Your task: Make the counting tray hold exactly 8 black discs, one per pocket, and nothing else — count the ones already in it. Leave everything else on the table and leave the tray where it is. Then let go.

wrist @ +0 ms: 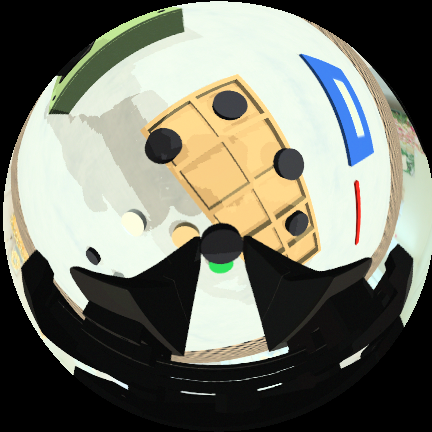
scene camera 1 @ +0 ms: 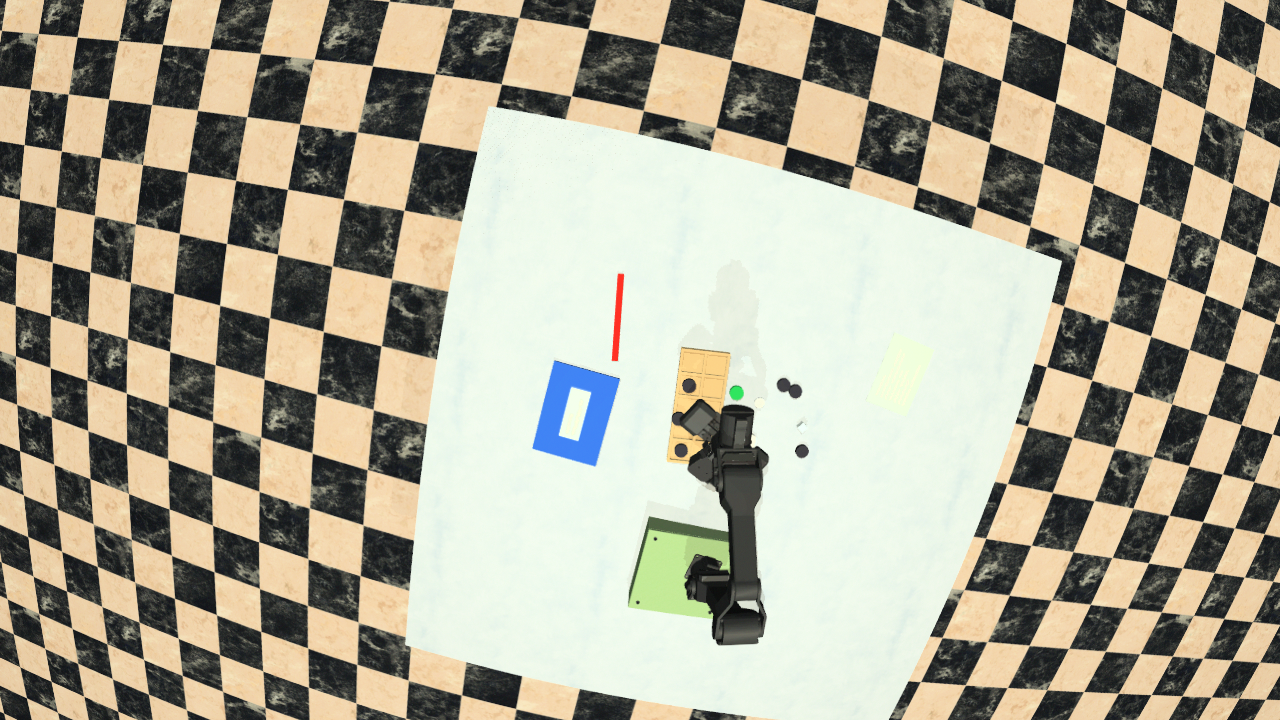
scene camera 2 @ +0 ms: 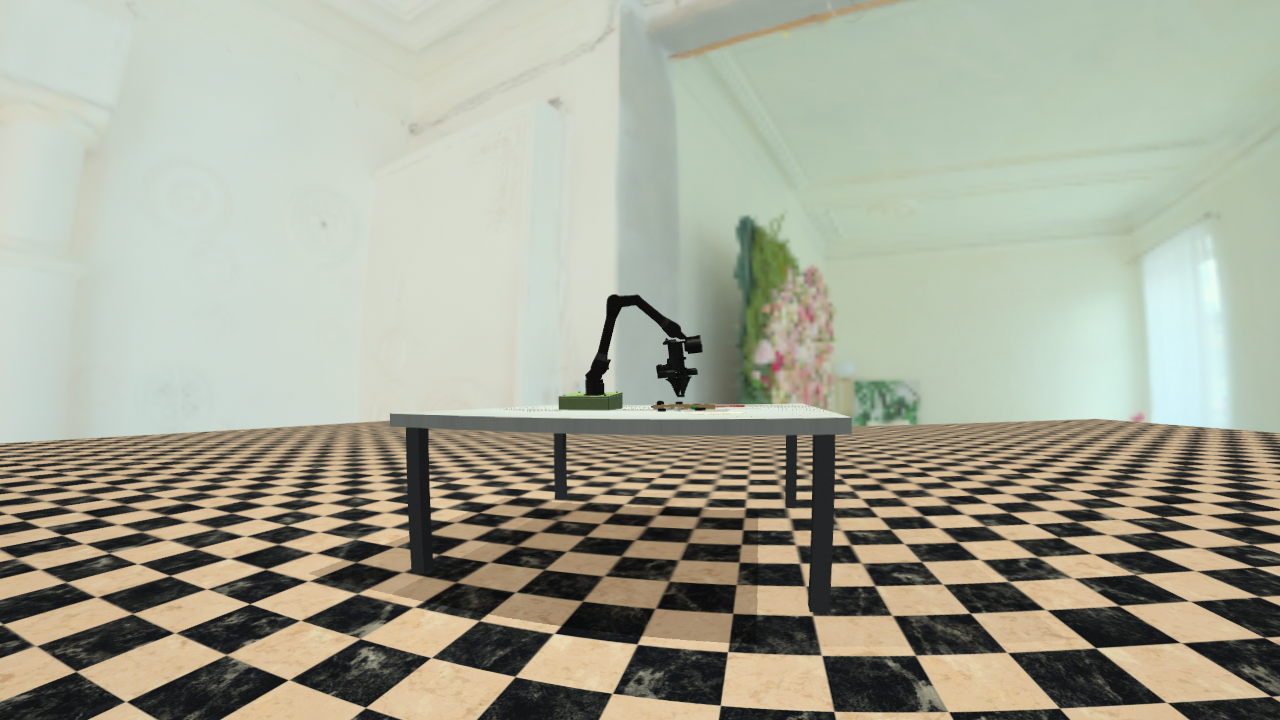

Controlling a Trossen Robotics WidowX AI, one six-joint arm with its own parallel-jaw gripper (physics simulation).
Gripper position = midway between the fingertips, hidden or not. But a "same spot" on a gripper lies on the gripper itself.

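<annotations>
I can see my gripper in the wrist view (221, 241), and scene camera 1 and scene camera 2 show the gripper too. On my gripper, (scene camera 1: 715, 422) and (scene camera 2: 687, 372) are the same spot.
</annotations>
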